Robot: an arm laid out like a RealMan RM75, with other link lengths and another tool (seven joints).
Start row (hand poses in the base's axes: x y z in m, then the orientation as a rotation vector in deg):
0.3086, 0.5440, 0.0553, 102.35, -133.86, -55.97
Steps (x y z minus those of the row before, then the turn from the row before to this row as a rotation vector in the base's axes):
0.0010, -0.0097, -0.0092, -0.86, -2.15, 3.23
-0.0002, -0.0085, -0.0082, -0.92, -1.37, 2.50
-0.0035, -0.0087, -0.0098, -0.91, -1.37, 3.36
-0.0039, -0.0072, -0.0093, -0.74, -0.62, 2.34
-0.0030, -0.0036, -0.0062, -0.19, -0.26, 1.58
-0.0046, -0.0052, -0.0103, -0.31, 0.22, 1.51
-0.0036, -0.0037, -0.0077, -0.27, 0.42, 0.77
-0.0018, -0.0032, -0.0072, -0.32, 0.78, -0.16
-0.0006, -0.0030, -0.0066, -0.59, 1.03, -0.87
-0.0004, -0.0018, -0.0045, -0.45, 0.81, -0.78
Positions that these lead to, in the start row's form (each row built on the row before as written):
0.3096, 0.5343, 0.0461, 107.15, -131.46, -52.94
0.3094, 0.5258, 0.0379, 110.41, -129.34, -50.43
0.3059, 0.5171, 0.0281, 114.39, -126.13, -47.80
0.3020, 0.5099, 0.0188, 116.74, -123.65, -46.09
0.2990, 0.5063, 0.0126, 118.30, -121.88, -45.45
0.2944, 0.5011, 0.0023, 119.31, -119.94, -45.08
0.2908, 0.4974, -0.0054, 119.50, -118.79, -45.02
0.2890, 0.4942, -0.0126, 118.55, -118.58, -45.34
0.2884, 0.4912, -0.0192, 116.64, -119.07, -45.65
0.2880, 0.4894, -0.0237, 115.06, -119.55, -45.92

